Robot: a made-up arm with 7 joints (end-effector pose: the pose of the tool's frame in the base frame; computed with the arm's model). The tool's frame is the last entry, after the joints.
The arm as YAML. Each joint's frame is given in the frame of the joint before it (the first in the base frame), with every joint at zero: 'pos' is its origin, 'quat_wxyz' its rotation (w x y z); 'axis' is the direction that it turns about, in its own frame. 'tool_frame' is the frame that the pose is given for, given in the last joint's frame.
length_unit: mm
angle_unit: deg
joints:
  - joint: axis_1
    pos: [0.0, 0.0, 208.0]
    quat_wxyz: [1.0, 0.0, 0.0, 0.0]
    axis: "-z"
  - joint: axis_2
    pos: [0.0, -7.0, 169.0]
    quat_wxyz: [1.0, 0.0, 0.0, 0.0]
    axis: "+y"
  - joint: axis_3
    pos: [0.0, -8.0, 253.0]
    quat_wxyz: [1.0, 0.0, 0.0, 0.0]
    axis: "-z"
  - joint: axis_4
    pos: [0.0, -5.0, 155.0]
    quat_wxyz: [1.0, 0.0, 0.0, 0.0]
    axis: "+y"
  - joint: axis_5
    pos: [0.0, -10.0, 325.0]
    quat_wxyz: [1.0, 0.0, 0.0, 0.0]
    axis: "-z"
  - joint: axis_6
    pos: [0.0, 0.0, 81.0]
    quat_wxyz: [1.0, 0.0, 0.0, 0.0]
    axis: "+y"
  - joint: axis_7
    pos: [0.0, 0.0, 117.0]
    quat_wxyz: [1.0, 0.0, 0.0, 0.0]
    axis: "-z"
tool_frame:
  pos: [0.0, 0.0, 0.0]
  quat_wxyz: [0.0, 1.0, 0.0, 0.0]
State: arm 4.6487 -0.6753 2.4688 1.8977 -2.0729 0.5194 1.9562
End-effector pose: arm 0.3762 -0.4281 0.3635 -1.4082 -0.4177 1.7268
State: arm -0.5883 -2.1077 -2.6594 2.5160 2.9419 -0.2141 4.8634
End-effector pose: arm 0.0555 0.1886 0.1784 -0.3479 -1.8855 1.3227
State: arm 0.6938 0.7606 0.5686 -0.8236 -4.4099 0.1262 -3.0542
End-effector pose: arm 0.3204 -0.0475 1.1622 2.8589 0.1399 -0.2362
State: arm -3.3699 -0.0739 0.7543 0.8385 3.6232 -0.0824 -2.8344
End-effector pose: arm -0.2799 0.2421 1.1462 1.3855 1.8106 0.0364
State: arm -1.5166 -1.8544 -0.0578 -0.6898 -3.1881 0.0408 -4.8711
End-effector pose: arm 0.0126 -0.6840 -0.1708 -0.1330 0.7860 2.7488
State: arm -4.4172 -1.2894 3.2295 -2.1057 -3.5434 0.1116 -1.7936
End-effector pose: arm -0.0315 0.0129 0.8393 -2.2436 -0.4153 -0.5534
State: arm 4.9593 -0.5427 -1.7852 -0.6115 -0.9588 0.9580 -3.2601
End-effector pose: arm 0.1351 -0.4866 1.0782 -1.7755 -0.7851 -0.7768
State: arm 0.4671 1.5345 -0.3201 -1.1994 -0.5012 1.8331 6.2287
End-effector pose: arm 0.5236 -0.3498 0.7104 -1.5490 -0.6293 2.3852
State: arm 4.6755 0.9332 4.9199 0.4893 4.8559 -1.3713 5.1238
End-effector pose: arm -0.1688 0.7305 0.7179 0.7138 -0.6094 0.8319
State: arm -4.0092 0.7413 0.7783 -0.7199 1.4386 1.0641 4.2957
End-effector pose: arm -0.1115 -0.3004 1.1382 1.2326 -2.6981 0.8454
